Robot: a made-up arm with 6 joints.
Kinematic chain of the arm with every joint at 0, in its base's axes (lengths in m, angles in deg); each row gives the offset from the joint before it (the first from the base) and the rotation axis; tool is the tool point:
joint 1: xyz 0 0 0.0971 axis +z
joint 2: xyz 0 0.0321 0 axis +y
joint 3: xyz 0 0 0.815 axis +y
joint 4: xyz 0 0 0.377 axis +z
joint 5: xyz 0 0 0 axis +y
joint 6: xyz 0 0 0.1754 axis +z
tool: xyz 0 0 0
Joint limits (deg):
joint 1: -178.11..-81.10
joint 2: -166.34..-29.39
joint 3: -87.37..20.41
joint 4: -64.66..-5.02
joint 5: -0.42..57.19
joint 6: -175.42..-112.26
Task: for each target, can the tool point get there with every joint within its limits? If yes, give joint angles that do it. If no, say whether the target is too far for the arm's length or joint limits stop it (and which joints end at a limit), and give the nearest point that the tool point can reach.
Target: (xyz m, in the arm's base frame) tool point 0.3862 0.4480 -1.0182
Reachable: yes | joints -129.03 -133.81 -47.90 -36.14 7.92 -120.66
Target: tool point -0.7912 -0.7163 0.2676
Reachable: no: joint limits stop it (at a limit: joint 2, joint 3, joint 4, joint 5) | nearest point -0.2518 -0.2279 -0.8486 | short by 1.332 m
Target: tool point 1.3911 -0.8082 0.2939
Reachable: no: too far | nearest point 1.3537 0.0114 0.2924 | short by 0.820 m
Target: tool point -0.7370 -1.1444 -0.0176
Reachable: no: joint limits stop it (at a limit: joint 2, joint 3, joint 5) | nearest point -0.1839 -0.2855 -0.8486 | short by 1.317 m
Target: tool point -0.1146 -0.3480 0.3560
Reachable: no: joint limits stop it (at a limit: joint 1, joint 2, joint 3, joint 5) | nearest point 0.8933 -0.0032 0.5575 | short by 1.084 m
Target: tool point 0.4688 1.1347 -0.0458
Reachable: yes | joints -113.93 -78.12 -54.98 -43.67 31.80 -122.94
